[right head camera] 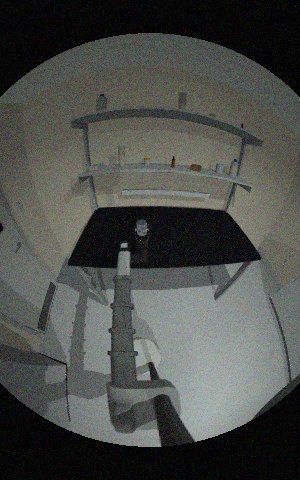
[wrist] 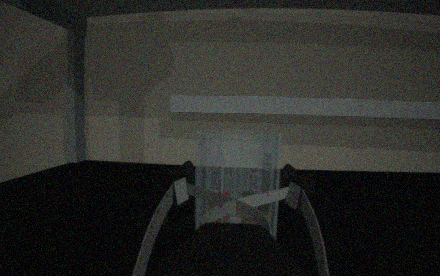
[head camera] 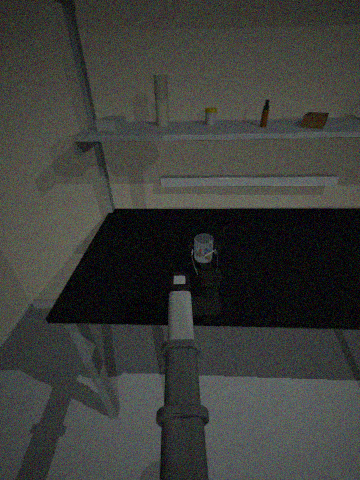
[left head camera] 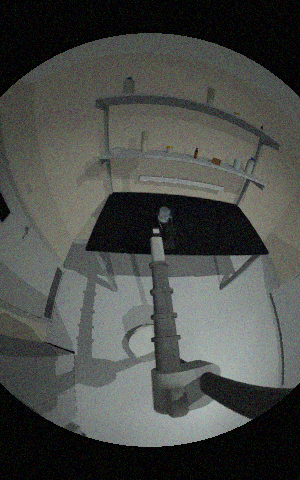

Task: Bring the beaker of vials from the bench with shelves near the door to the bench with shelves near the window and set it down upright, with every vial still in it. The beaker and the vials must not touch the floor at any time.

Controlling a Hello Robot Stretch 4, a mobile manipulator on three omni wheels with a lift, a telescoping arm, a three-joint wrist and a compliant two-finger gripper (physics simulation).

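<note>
The clear beaker stands upright between the fingers of my gripper. The fingertips press on its left and right sides; the gripper is shut on it. The beaker appears raised a little above the black top of the bench with shelves. Vials show faintly inside, with reddish spots low down; their number is unclear. The dark wrist hides the area under the beaker. The other bench and the window cannot be made out.
The lower shelf above the bench holds a tall cylinder, a yellow-capped jar, a brown bottle and an orange-brown object. A pale rail runs along the wall. A shelf post stands at left.
</note>
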